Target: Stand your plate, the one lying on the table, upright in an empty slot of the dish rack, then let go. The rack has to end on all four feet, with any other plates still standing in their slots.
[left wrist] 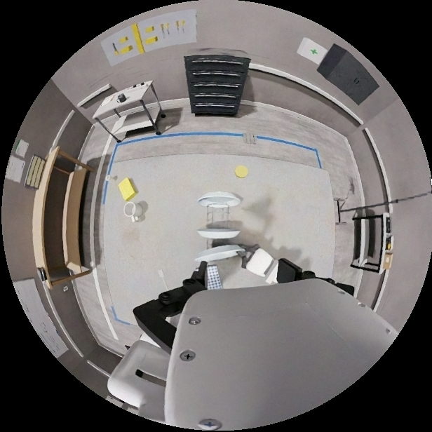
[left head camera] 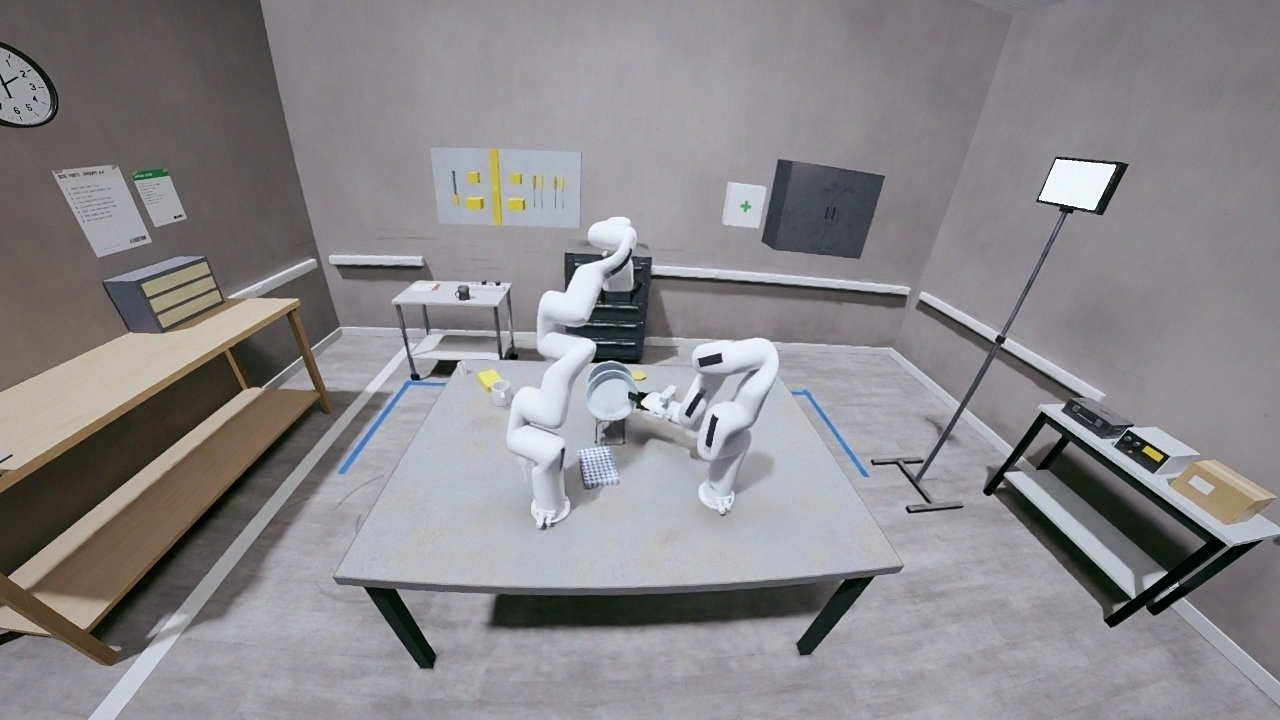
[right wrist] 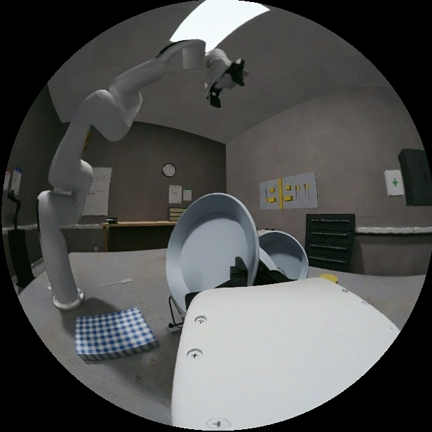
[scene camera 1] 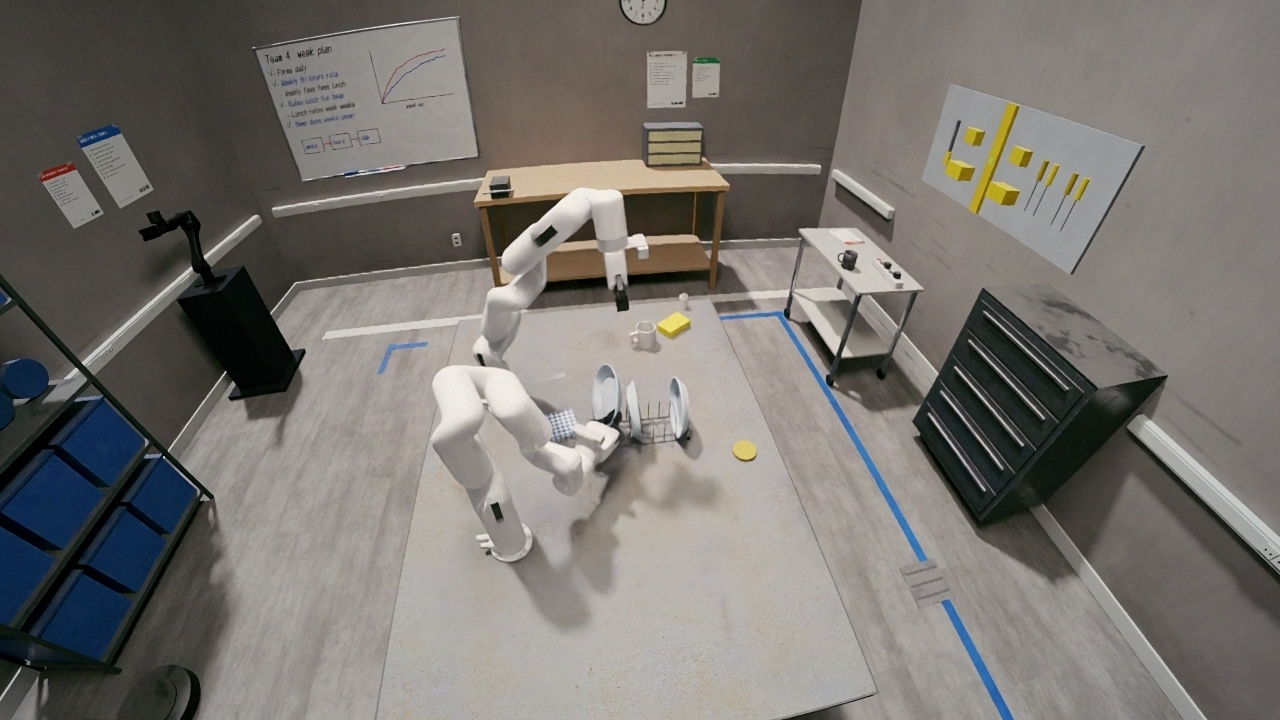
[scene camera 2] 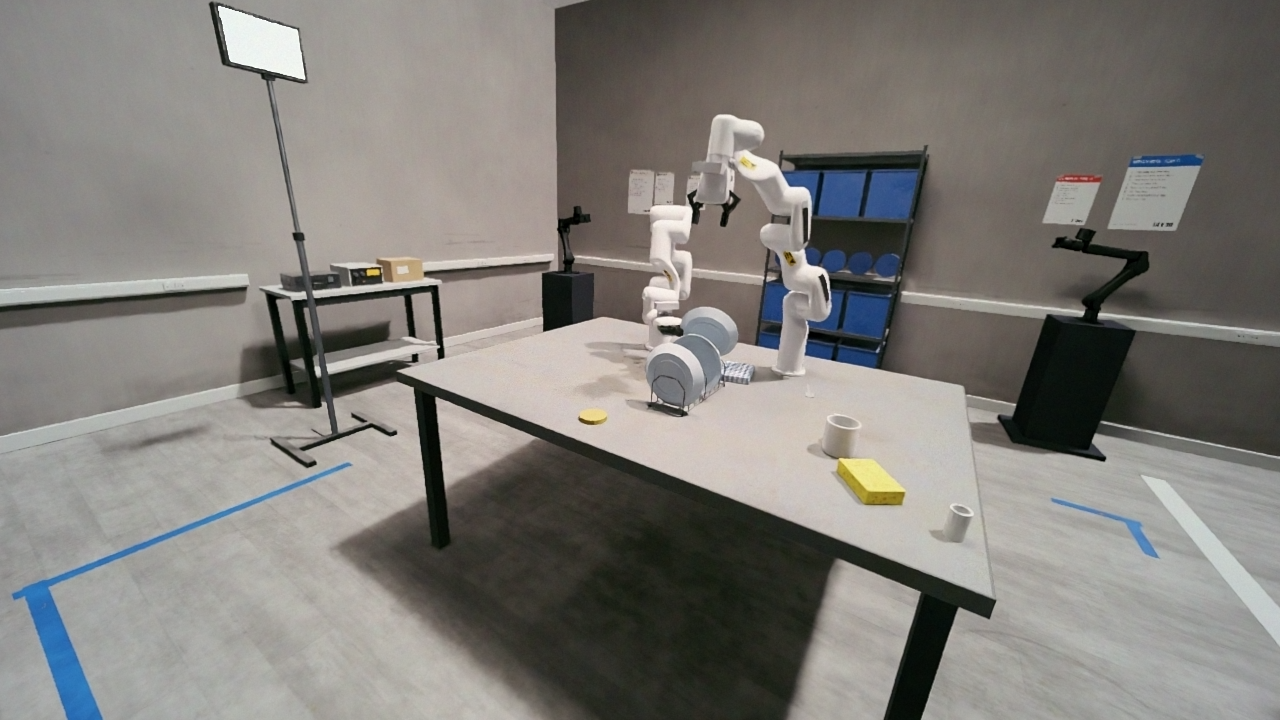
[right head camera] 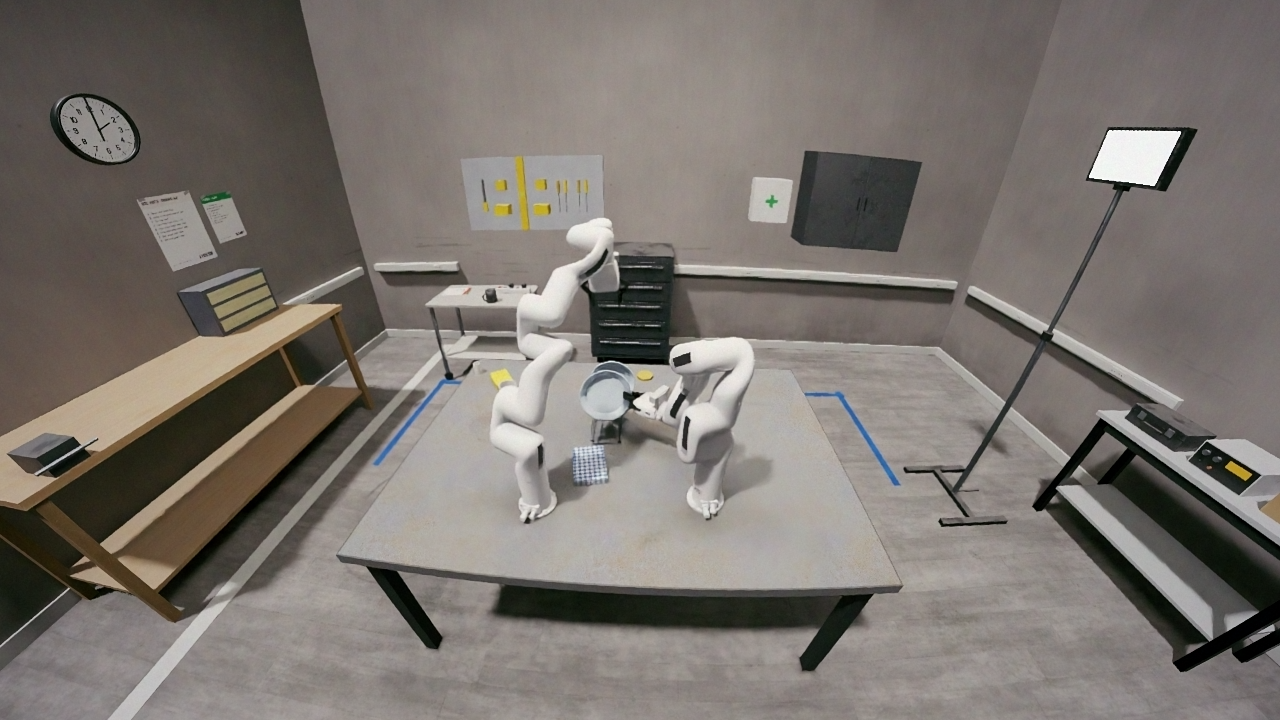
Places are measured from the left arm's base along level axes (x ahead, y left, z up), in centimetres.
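Where they show: left gripper, fingertip midpoint: (left head camera: 617, 304) (scene camera 1: 621, 301) (scene camera 2: 708, 225) (right head camera: 606, 304); right gripper, fingertip midpoint: (left head camera: 629, 393) (scene camera 1: 617, 412) (scene camera 2: 685, 333) (right head camera: 624, 393); left arm's base, origin of the base link: (left head camera: 550, 507) (scene camera 2: 788, 371) (right head camera: 538, 503); right arm's base, origin of the base link: (left head camera: 716, 495) (scene camera 1: 511, 542) (right head camera: 705, 498).
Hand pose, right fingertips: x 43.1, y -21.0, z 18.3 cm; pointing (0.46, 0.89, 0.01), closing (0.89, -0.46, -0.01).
Each offset is from my right fingertips to the top centre of the thing. "spot": to the spot under its first point.
My plate @[dx -3.1, dy +6.8, dz +10.3 cm] (left head camera: 611, 398) (scene camera 1: 605, 392) (left wrist: 218, 253) (right wrist: 205, 255) is nearly upright, slightly tilted, at the arm-side end of the wire dish rack @[spot: dx +12.5, dy +3.2, dz -17.7 cm] (scene camera 1: 657, 439). In scene camera 2 the plate (scene camera 2: 716, 327) is higher than the two racked plates. Its lower rim is hidden, so I cannot tell whether it touches the rack. My right gripper (scene camera 1: 612, 419) (left wrist: 236, 246) is shut on its edge. Two other plates @[dx +4.4, dy +7.6, dz +2.2 cm] (scene camera 1: 633, 410) @[dx +19.9, dy +9.6, dz +2.2 cm] (scene camera 1: 680, 409) stand in the rack, one near the middle, one at the far end. My left gripper (scene camera 1: 621, 297) (scene camera 2: 713, 207) (right wrist: 226, 94) is open and empty, high above the table.
A checked cloth @[dx -23.4, dy +8.6, dz -15.9 cm] (left head camera: 598, 467) (right wrist: 115, 332) lies before the rack. A white mug @[dx +8.2, dy +55.6, dz -9.7 cm] (scene camera 1: 643, 335) (scene camera 2: 841, 435), yellow sponge @[dx +21.9, dy +66.6, dz -14.8 cm] (scene camera 1: 673, 325) (scene camera 2: 870, 481) and small white cup @[dx +27.6, dy +83.5, dz -12.4 cm] (scene camera 2: 957, 522) are off to one side. A yellow disc @[dx +41.1, dy -1.7, dz -17.0 cm] (scene camera 1: 743, 450) (left wrist: 241, 171) lies beyond the rack.
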